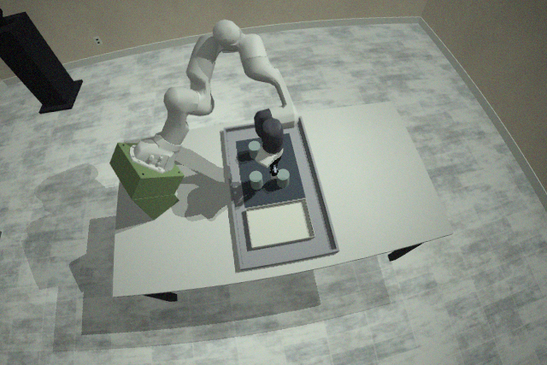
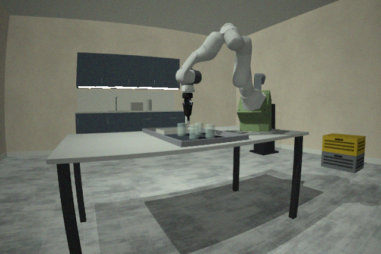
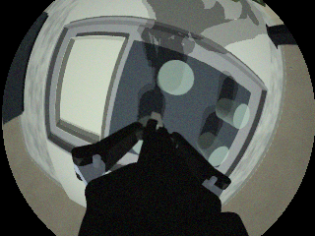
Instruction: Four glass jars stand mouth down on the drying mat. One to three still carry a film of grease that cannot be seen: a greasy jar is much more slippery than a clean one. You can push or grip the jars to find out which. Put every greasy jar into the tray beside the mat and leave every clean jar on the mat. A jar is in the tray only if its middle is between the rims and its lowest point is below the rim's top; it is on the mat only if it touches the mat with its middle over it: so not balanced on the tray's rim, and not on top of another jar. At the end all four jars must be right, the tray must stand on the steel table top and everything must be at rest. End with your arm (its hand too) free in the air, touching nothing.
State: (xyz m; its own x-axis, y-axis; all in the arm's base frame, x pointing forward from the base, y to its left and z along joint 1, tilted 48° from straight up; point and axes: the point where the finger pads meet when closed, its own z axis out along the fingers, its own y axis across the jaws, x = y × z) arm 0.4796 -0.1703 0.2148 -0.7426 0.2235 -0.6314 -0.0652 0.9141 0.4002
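Now: the grey steel surround 1 cm ahead of my hand, 1 cm to the right of it and 11 cm below it. The rest, counted from my hand: white tray: 1 cm ahead, 22 cm to the right, 10 cm below; then dark drying mat: 2 cm behind, 10 cm to the left, 11 cm below.
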